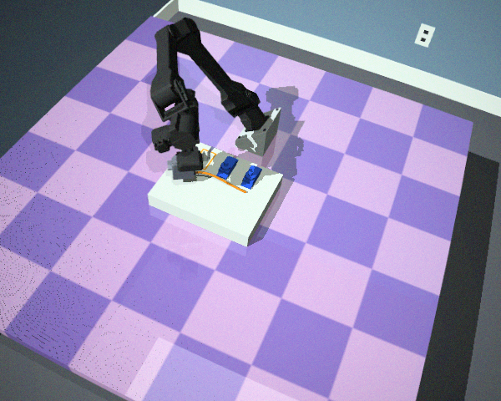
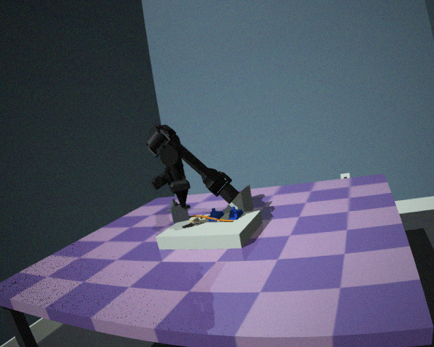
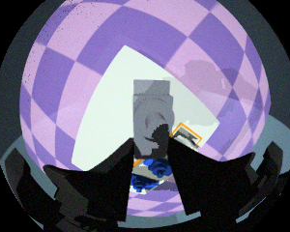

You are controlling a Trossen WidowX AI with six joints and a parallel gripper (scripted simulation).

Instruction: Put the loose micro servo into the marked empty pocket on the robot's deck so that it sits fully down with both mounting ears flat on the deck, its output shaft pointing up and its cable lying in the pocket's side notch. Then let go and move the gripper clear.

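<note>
The white deck lies 10 cm below my gripper tip, 7 cm to the left of it and 1 cm ahead of it.
</note>
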